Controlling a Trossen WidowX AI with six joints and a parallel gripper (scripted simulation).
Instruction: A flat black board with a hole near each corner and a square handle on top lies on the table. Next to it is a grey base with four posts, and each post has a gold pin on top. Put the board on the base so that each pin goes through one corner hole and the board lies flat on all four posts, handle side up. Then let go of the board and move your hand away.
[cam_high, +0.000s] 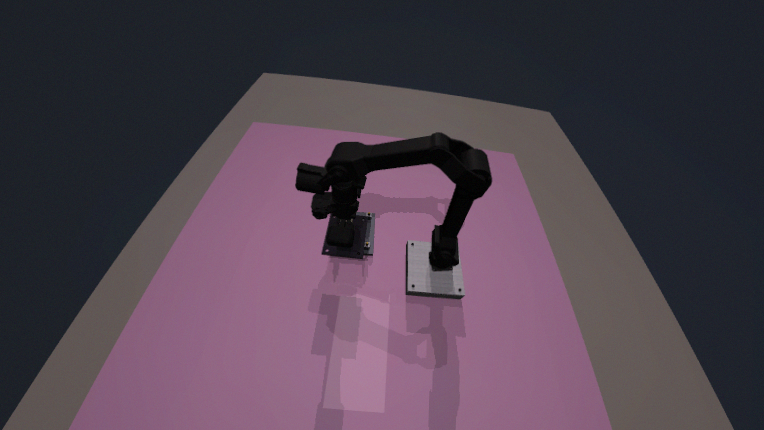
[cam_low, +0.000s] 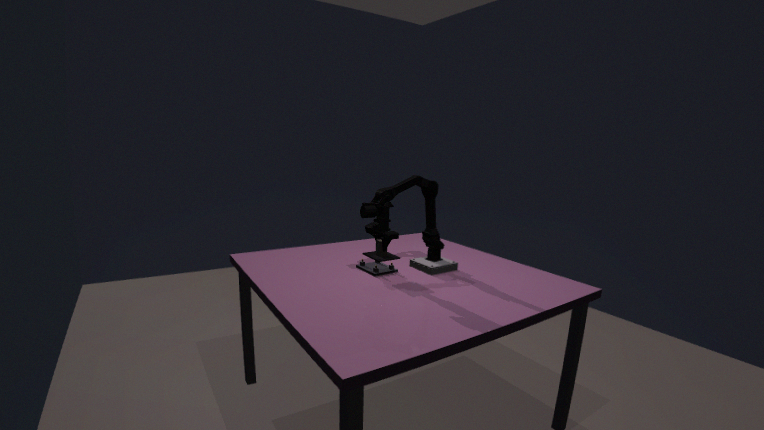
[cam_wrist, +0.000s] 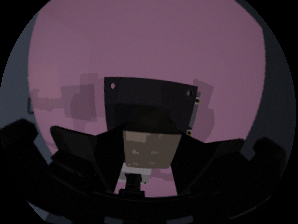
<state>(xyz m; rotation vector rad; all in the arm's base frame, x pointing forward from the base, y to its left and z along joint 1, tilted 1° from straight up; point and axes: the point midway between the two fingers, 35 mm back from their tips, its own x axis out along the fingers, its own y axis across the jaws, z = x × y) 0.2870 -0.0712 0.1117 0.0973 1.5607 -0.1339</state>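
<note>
Now: gripper tip 20 mm past the grey base, 60 mm to the left of it and 110 mm above it. Also, from my gripper tip: flat black board (10 mm below).
</note>
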